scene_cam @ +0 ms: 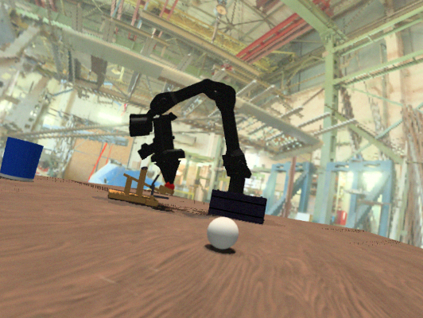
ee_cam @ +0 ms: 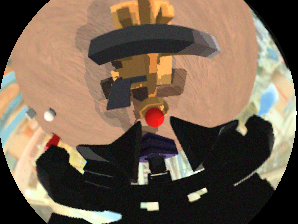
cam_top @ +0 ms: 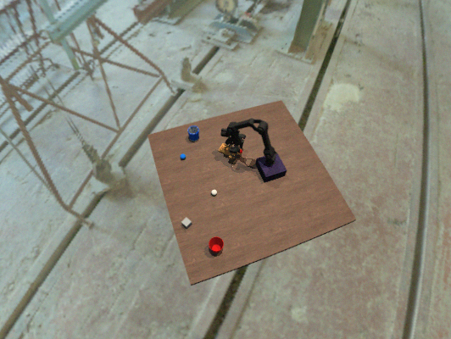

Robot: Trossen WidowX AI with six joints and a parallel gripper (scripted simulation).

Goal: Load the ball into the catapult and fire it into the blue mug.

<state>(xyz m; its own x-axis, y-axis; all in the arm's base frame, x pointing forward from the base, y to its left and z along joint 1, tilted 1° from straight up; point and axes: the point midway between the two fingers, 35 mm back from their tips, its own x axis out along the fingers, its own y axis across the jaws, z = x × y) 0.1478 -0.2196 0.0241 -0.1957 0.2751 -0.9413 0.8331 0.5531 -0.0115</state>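
My gripper tip is now 1 cm above the small red ball. Round my gripper tip: catapult: 4 cm ahead, 4 cm to the right, 2 cm below; then blue mug: 23 cm ahead, 35 cm to the right, 4 cm below; then white ball: 35 cm ahead, 19 cm to the left, 5 cm below.
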